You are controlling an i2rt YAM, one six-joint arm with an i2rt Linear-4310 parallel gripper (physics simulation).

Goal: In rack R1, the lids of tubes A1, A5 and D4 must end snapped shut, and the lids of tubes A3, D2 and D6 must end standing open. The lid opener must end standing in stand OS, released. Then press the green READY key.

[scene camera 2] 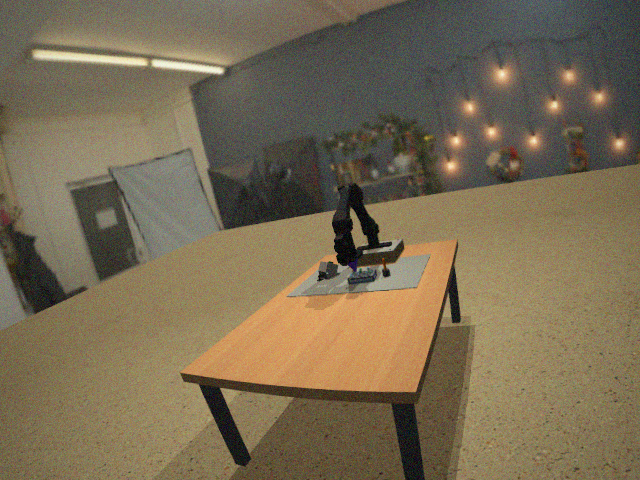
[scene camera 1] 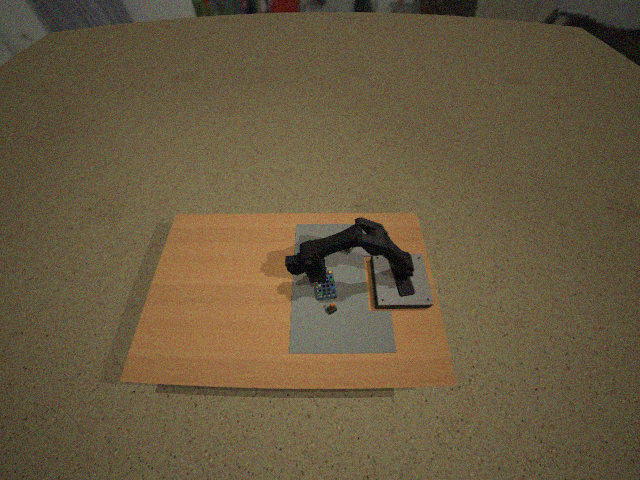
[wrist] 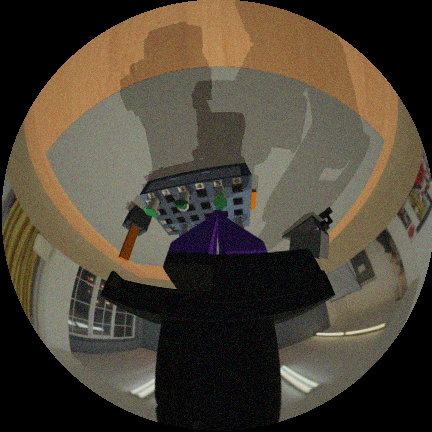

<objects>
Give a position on a grey mat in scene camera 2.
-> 406,273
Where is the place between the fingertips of my gripper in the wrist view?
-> At 217,214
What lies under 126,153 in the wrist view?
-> A grey mat.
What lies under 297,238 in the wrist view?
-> A grey box with green button.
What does my gripper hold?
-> A green lid.
</objects>
